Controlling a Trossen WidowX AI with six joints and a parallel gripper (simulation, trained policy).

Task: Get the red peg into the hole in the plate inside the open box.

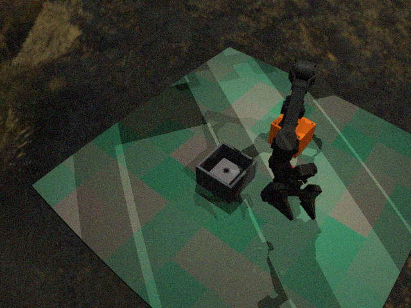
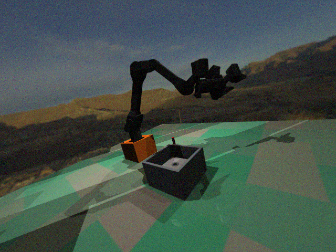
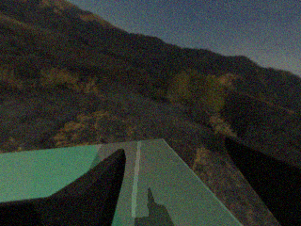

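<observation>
Now: gripper tip 32 cm past the red peg, 16 cm to the left of it and 25 cm above it. Round my gripper tip: plate: 18 cm behind, 36 cm to the right, 24 cm below; then dark grey box: 18 cm behind, 36 cm to the right, 26 cm below.
</observation>
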